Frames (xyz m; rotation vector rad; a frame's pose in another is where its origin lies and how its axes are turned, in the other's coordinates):
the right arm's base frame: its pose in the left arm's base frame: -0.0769 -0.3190 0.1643 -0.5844 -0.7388 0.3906
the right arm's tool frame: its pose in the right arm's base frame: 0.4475 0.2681 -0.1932 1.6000 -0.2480 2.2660
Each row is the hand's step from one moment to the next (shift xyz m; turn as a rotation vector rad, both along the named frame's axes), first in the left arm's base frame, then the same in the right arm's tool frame.
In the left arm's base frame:
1: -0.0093 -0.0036 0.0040 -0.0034 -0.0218 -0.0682
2: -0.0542 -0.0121 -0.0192 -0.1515 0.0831 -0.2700
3: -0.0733 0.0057 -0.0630 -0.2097 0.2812 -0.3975
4: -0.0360 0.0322 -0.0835 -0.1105 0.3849 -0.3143
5: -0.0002 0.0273 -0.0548 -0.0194 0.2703 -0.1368
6: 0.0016 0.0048 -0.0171 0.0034 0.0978 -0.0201
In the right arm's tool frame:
1: 0.0084 0.0066 -0.0013 -0.0236 -0.0080 -0.0672
2: 0.0395 0.0130 -0.0415 0.0854 -0.1571 -0.2660
3: 0.0498 -0.0174 -0.0812 0.1647 -0.3755 -0.3360
4: 0.0187 -0.0564 -0.0760 0.1324 -0.4523 -0.1926
5: -0.0069 -0.0469 -0.0388 0.0647 -0.2939 -0.0400
6: -0.0048 -0.0116 -0.0126 0.0225 -0.0962 0.0150

